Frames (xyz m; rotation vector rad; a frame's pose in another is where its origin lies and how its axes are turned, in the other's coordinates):
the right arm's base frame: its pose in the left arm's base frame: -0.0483 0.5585 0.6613 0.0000 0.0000 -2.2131
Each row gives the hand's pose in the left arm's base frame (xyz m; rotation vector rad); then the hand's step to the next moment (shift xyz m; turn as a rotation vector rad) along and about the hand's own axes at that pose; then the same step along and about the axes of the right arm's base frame.
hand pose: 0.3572 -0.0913 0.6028 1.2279 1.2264 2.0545
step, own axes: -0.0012 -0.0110 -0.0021 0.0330 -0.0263 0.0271
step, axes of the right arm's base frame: -0.0018 -0.0037 -0.0105 -0.0430 -0.0258 -0.0017
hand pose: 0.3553 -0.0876 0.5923 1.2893 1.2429 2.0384
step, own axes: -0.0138 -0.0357 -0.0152 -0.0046 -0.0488 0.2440
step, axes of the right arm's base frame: 0.0053 -0.0090 -0.0398 -0.2328 0.0880 -0.0029
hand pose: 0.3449 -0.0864 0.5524 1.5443 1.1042 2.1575
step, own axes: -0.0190 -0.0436 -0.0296 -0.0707 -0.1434 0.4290
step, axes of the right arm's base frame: 0.0124 -0.0256 -0.0483 -0.4179 0.1644 -0.0892
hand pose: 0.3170 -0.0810 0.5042 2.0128 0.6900 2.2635
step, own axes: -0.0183 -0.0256 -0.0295 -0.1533 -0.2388 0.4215
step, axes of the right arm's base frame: 0.0123 -0.0306 -0.0278 -0.4528 0.1146 -0.2000
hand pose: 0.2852 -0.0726 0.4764 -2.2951 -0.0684 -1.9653
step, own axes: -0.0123 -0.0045 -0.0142 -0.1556 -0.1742 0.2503
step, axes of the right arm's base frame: 0.0072 -0.0151 -0.0097 -0.2886 0.0362 -0.1805
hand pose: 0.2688 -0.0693 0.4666 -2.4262 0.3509 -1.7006
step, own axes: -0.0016 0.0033 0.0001 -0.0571 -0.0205 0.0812
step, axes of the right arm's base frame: 0.0026 0.0010 -0.0023 -0.0640 0.0267 -0.0739
